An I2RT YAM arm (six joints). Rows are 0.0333 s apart.
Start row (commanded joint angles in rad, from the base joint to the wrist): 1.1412, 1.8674, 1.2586, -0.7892, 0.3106, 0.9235
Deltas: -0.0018, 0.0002, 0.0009, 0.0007, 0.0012, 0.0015; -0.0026, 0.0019, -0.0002, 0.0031, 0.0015, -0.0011; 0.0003, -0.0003, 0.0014, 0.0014, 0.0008, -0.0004; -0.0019, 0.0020, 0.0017, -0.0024, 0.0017, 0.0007; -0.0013, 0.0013, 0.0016, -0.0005, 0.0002, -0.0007; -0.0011, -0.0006, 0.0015, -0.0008, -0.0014, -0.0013; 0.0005, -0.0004, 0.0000, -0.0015, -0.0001, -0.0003; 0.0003, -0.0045, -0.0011, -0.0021, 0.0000, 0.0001; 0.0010, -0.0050, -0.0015, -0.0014, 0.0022, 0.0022; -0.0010, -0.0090, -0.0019, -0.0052, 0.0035, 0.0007; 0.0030, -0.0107, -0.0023, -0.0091, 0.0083, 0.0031; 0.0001, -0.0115, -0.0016, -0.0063, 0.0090, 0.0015; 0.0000, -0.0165, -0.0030, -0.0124, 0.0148, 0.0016; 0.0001, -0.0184, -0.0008, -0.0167, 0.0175, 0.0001; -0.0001, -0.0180, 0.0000, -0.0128, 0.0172, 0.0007; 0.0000, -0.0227, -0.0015, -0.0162, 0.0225, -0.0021; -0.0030, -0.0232, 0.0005, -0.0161, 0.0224, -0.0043
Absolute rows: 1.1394, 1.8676, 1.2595, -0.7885, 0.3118, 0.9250; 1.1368, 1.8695, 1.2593, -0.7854, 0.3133, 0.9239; 1.1371, 1.8692, 1.2607, -0.7840, 0.3141, 0.9235; 1.1352, 1.8712, 1.2624, -0.7864, 0.3158, 0.9242; 1.1339, 1.8725, 1.2640, -0.7869, 0.3160, 0.9235; 1.1328, 1.8719, 1.2655, -0.7877, 0.3146, 0.9222; 1.1333, 1.8715, 1.2655, -0.7892, 0.3145, 0.9219; 1.1336, 1.8670, 1.2644, -0.7913, 0.3145, 0.9220; 1.1346, 1.8620, 1.2629, -0.7927, 0.3167, 0.9242; 1.1336, 1.8530, 1.2610, -0.7979, 0.3202, 0.9249; 1.1366, 1.8423, 1.2587, -0.8070, 0.3285, 0.9280; 1.1367, 1.8308, 1.2571, -0.8133, 0.3375, 0.9295; 1.1367, 1.8143, 1.2541, -0.8257, 0.3523, 0.9311; 1.1368, 1.7959, 1.2533, -0.8424, 0.3698, 0.9312; 1.1367, 1.7779, 1.2533, -0.8552, 0.3870, 0.9319; 1.1367, 1.7552, 1.2518, -0.8714, 0.4095, 0.9298; 1.1337, 1.7320, 1.2523, -0.8875, 0.4319, 0.9255
